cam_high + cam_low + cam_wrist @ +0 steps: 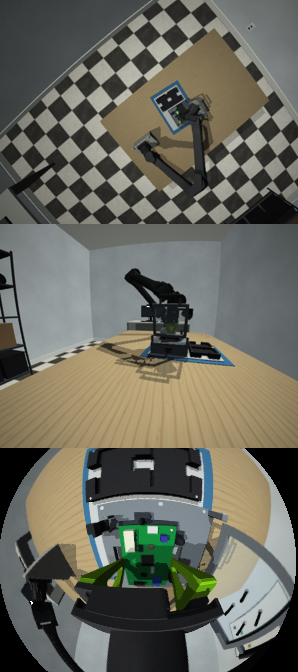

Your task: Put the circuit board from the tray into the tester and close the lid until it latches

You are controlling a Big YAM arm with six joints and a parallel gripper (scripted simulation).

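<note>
The green circuit board is right at my hand. Round my hand: tester plate (10 mm ahead, 10 mm to the left, 10 mm below); then clear lid (120 mm ahead, 10 mm to the right, 100 mm above).
</note>
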